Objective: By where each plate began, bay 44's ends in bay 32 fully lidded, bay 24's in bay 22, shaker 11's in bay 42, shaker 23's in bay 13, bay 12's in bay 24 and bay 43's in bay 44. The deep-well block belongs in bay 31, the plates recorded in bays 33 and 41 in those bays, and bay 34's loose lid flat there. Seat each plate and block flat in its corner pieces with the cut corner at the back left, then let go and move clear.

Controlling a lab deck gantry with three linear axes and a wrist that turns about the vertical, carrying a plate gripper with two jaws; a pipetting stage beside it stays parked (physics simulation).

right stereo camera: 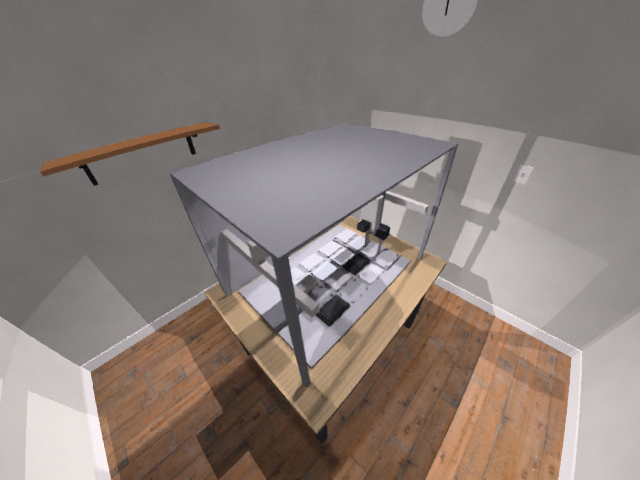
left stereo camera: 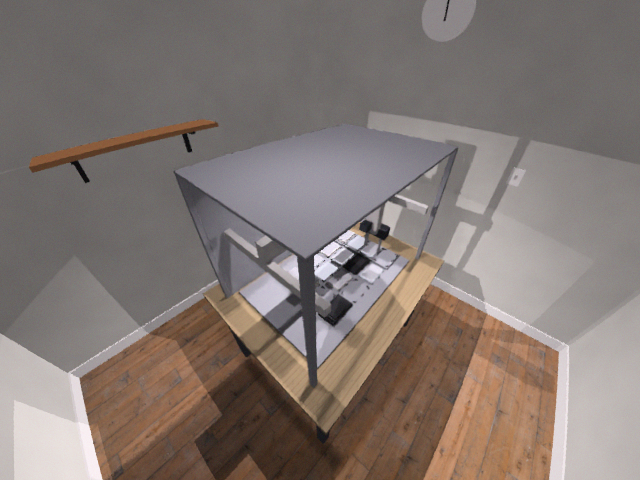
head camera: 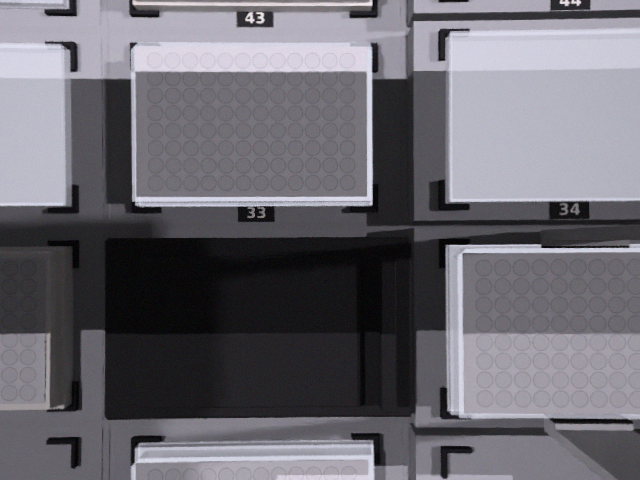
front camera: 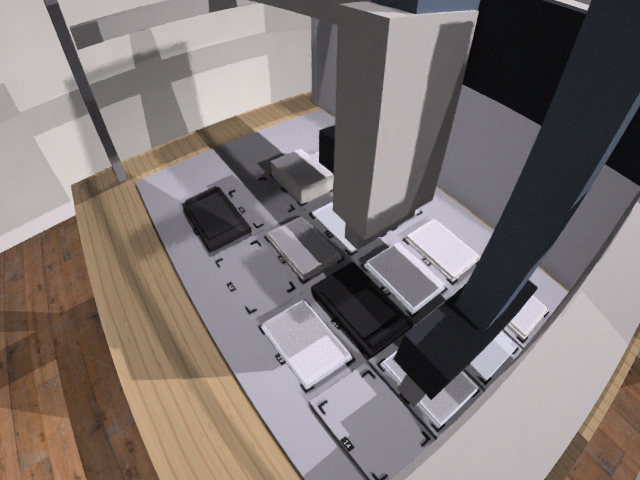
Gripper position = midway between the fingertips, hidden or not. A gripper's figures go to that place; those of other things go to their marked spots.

My gripper (front camera: 430,377): 0.54 m from the lens. A deep-well block (front camera: 303,177): 0.75 m from the lens. A plate (front camera: 310,349): 0.54 m from the lens. The marked spots on the plate and the deep-well block are 0.37 m apart.
